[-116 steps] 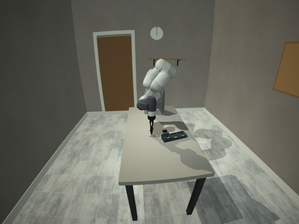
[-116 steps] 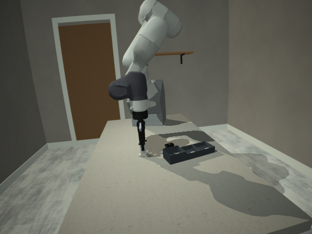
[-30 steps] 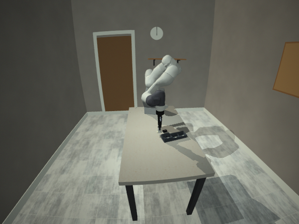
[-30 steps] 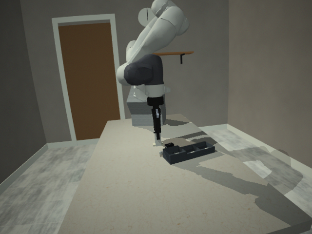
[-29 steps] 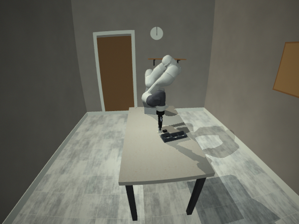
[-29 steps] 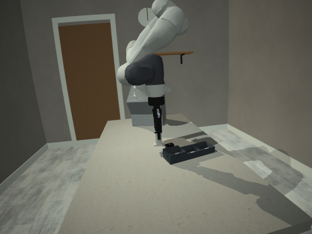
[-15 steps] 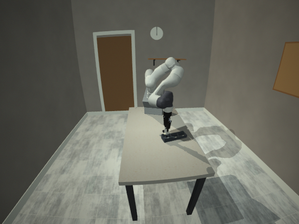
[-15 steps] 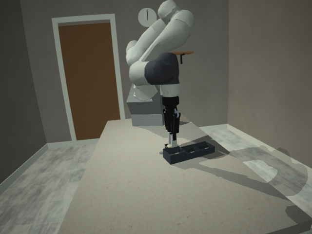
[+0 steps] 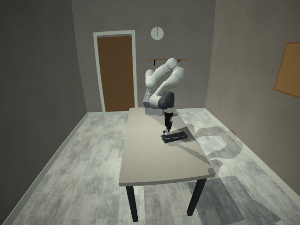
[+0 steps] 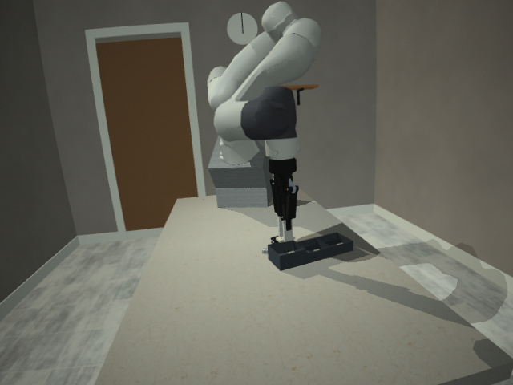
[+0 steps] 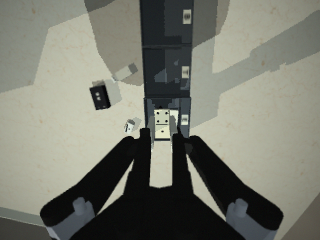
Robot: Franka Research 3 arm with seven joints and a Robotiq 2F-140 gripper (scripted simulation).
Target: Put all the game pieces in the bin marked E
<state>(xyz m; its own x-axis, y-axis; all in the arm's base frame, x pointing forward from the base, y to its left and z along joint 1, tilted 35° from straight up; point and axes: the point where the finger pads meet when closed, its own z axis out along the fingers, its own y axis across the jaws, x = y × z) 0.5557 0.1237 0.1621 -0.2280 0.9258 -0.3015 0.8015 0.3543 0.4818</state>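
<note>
Right now my hand is 10 mm past the black die and 90 mm above it. The rest, counted from my hand: dark three-part bin (10 mm behind, 80 mm to the left, 80 mm below); then black box (130 mm behind, 10 mm to the right, 90 mm below); then white usb stick (100 mm behind, 50 mm to the left, 100 mm below).
</note>
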